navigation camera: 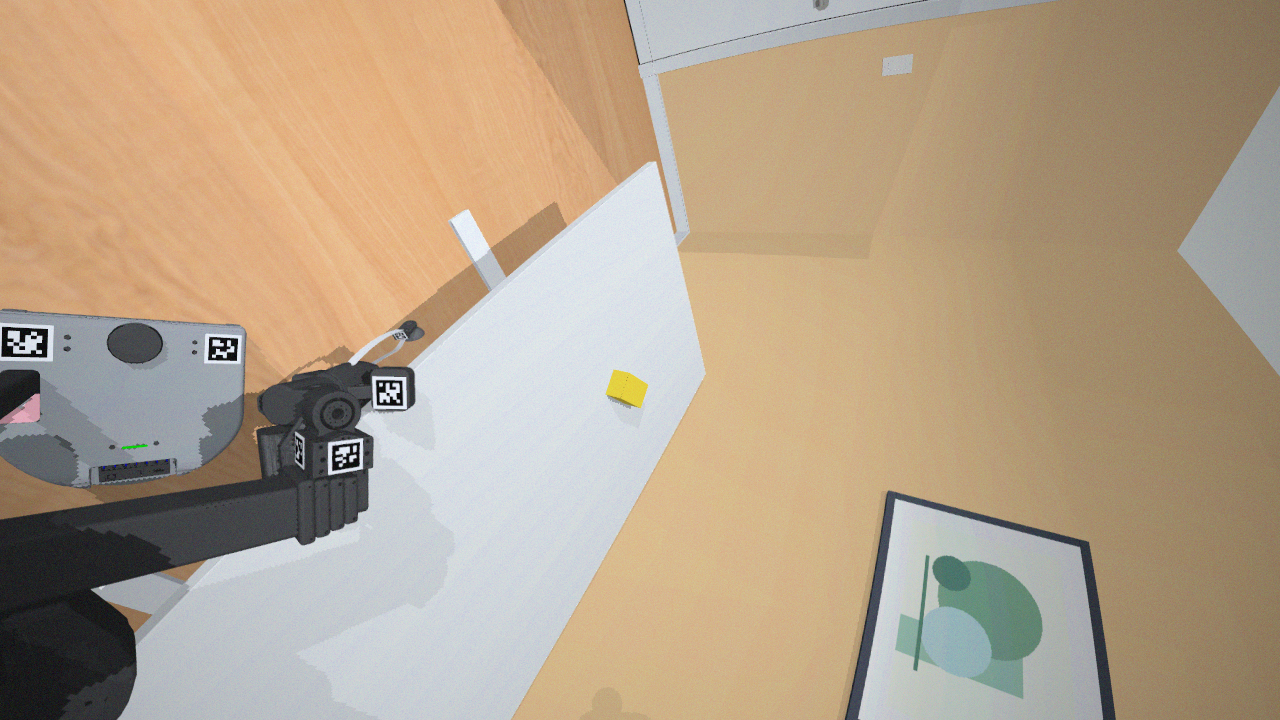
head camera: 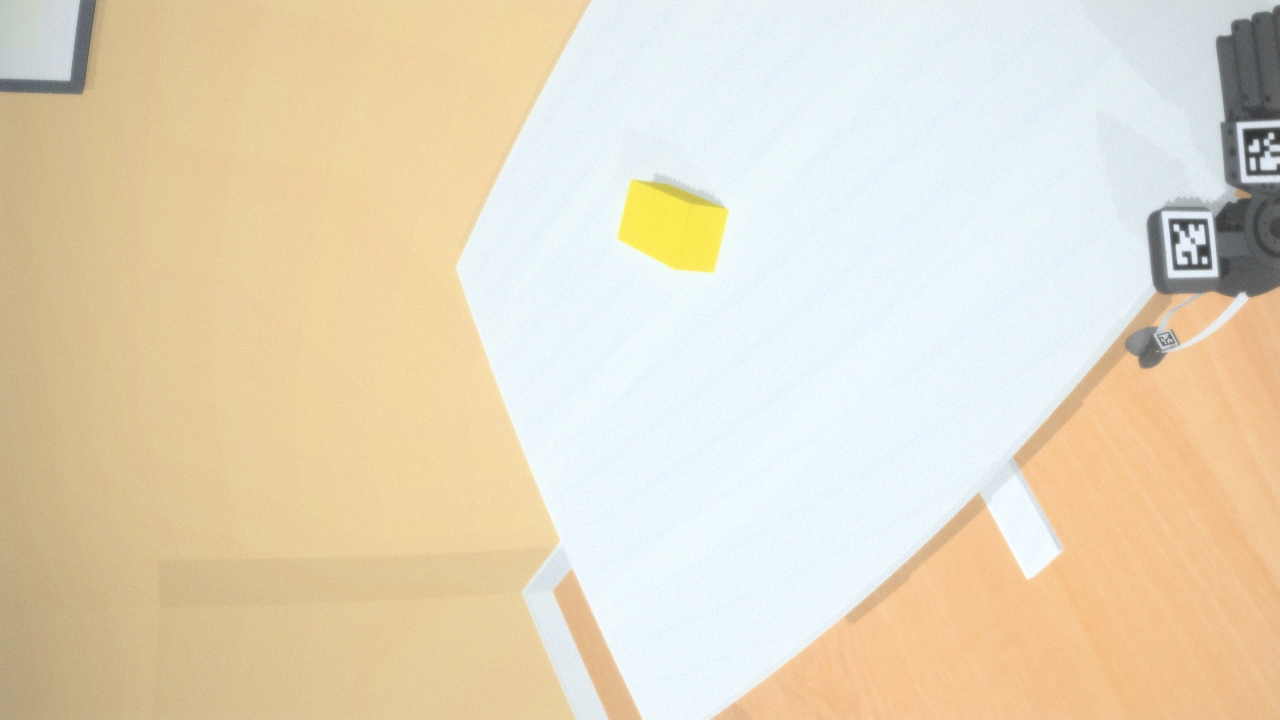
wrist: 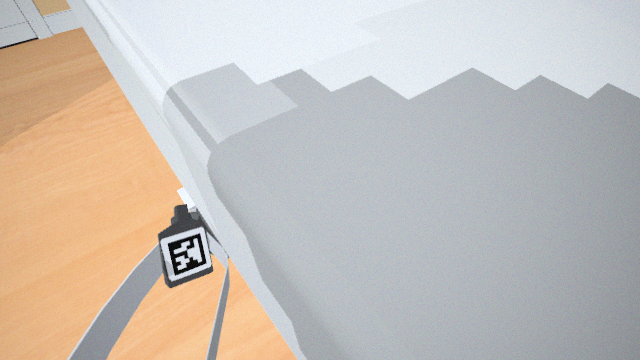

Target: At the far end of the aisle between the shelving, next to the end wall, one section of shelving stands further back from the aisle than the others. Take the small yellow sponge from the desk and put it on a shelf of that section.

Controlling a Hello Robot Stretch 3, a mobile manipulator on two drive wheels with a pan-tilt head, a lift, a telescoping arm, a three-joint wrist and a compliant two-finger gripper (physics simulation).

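Where they show: robot's base, origin of the base link: (navigation camera: 137,341).
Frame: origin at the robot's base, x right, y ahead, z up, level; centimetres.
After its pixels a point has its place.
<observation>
The small yellow sponge (head camera: 671,225) {x 75.1, y 3.1, z 76.5 cm} (navigation camera: 626,388) {x 74.0, y 3.5, z 76.5 cm} lies on the white desk (head camera: 760,429) {x 66.9, y 20.7, z 72.0 cm} (navigation camera: 554,295) {x 51.9, y 21.0, z 72.0 cm} (wrist: 310,30), near the corner by the wall. It does not show in the wrist view. My gripper (head camera: 1147,347) (navigation camera: 409,332) is open and away from the sponge, pointing down at the desk's long edge on the floor side. In the wrist view, one tagged finger (wrist: 185,254) shows close beside that edge, over the floor; the other finger is hidden by the desk. The shelving section does not show in these views.
A tan wall (head camera: 268,313) {x 148.9, y 12.8, z 99.0 cm} (navigation camera: 787,376) {x 145.2, y 9.3, z 99.0 cm} borders the desk, with a framed picture (navigation camera: 984,617) {x 99.2, y -31.6, z 158.4 cm} on it. White desk legs (head camera: 1024,528) (navigation camera: 474,241) stand out over the wooden floor (head camera: 1163,555) {x 49.0, y 42.4, z 0.0 cm} (navigation camera: 313,161) {x 28.8, y 48.5, z 0.0 cm}. My base (navigation camera: 179,394) {x 6.3, y -8.0, z 16.7 cm} is beside the desk. A white door or cabinet front (navigation camera: 760,22) {x 153.7, y 162.3, z 66.2 cm} is beyond.
</observation>
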